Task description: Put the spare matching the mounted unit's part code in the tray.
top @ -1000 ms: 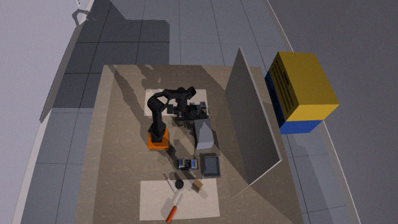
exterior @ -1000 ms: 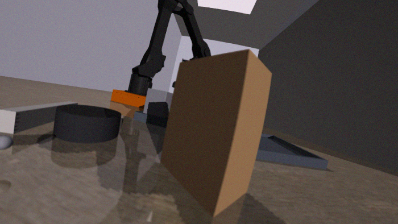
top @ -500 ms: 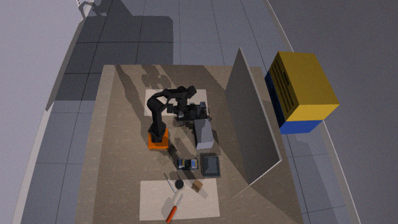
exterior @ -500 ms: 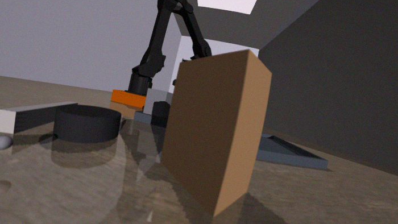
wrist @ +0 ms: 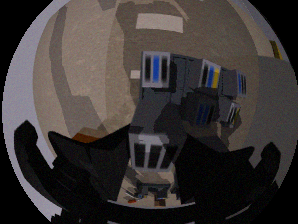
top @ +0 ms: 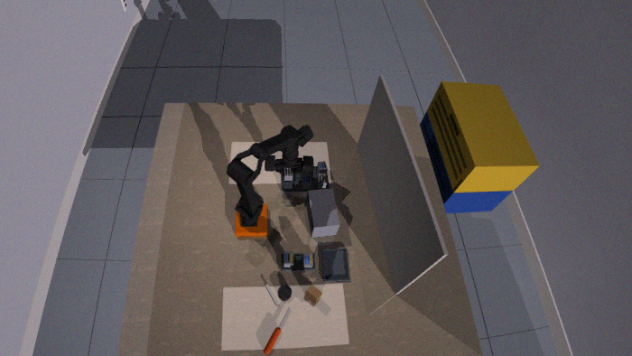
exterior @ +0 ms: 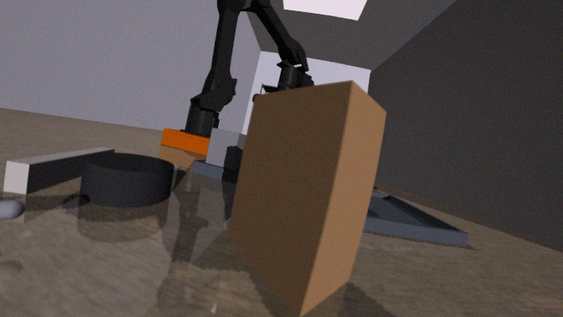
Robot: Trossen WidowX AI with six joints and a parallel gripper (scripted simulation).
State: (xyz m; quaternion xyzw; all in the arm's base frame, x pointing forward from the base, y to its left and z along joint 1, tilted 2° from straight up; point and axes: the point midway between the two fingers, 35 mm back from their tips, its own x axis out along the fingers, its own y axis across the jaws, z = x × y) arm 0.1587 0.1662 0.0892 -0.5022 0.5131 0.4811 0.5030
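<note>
My gripper tip is 35 cm to the left of the tray, 17 cm short of it and 9 cm above it. Also, from my gripper tip: grey mounted unit 15 cm to the right, 13 cm ahead, 4 cm below; grey spare 3 cm above; white panel 37 cm ahead, 14 cm to the right, 13 cm above.
</note>
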